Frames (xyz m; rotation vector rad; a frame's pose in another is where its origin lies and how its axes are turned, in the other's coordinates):
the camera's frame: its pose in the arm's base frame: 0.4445 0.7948 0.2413 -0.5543 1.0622 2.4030
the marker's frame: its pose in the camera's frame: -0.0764 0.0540 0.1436 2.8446 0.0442 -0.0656
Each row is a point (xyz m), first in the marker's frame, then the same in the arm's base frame.
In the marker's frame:
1: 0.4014 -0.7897 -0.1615
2: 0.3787 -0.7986 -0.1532
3: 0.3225 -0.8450 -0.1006
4: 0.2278 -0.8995 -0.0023
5: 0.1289 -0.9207 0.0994
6: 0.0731 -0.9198 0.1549
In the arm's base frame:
1: -0.2860 0.3840 0.6158
2: -0.2684 0.3679 0.6255
3: -0.2238 0.2904 0.6351
4: -0.1348 0.1734 0.6348
5: -0.0263 0.0806 0.6211
6: 0.0399 0.0397 0.6097

